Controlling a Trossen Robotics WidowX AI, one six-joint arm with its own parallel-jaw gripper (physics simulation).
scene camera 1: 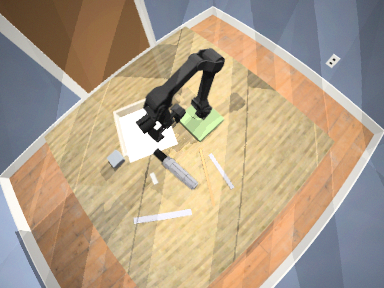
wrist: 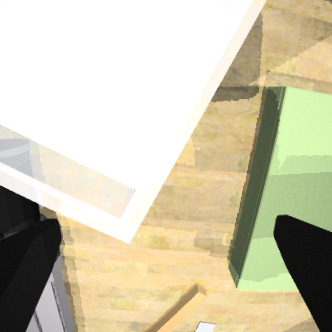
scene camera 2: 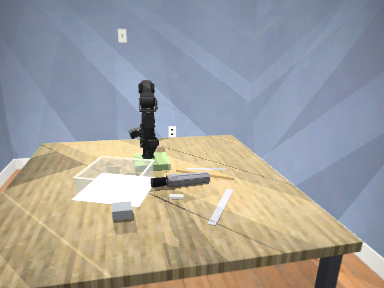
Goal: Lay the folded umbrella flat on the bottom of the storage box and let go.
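Pixels of known places: gripper, between the fingertips: [scene camera 1: 170, 129] [wrist: 168, 228] [scene camera 2: 148, 154]; arm's base, origin of its link: [scene camera 1: 202, 112] [scene camera 2: 148, 156].
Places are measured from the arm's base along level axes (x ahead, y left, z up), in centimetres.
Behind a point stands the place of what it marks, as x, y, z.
The folded umbrella [scene camera 1: 181, 173] @(32.4, 13.1, 2.0) [scene camera 2: 189, 179] @(35.2, 11.8, 0.3) [wrist: 50, 305] @(30.5, 9.3, 1.1) has a grey body and a black handle. It lies on the table outside the storage box, its handle end close to the box's corner. The storage box [scene camera 1: 118, 127] @(36.3, -27.8, 6.2) [scene camera 2: 127, 158] @(16.3, -13.3, 6.4) [wrist: 131, 235] @(21.9, -1.7, 6.4) has pale see-through walls and a bright white bottom. My gripper [scene camera 1: 168, 124] @(20.1, -3.6, 8.9) [wrist: 168, 228] @(20.1, -3.6, 8.9) is open and empty, above the area between the box and the green block. In the wrist view its left finger overlaps the umbrella's handle end. In scene camera 2 the arm hides its fingertips.
The green block [scene camera 1: 202, 131] @(8.7, 6.8, 0.0) [scene camera 2: 162, 162] @(10.5, 5.4, 0.0) [wrist: 310, 200] @(7.9, -0.1, 0.0) lies beside the box, by the arm's foot. A grey block [scene camera 1: 115, 158] @(49.9, -19.9, 0.3) [scene camera 2: 122, 211] @(53.6, -20.5, 0.0) and a small white piece [scene camera 1: 154, 178] @(43.5, 3.4, -2.1) [scene camera 2: 176, 197] @(44.8, 2.8, -2.5) lie nearby. A thin wooden stick [scene camera 1: 206, 175] @(25.1, 22.8, -2.1) [wrist: 175, 310] @(18.9, 14.0, -2.5) and white strips [scene camera 1: 221, 171] [scene camera 2: 220, 207] lie near the umbrella.
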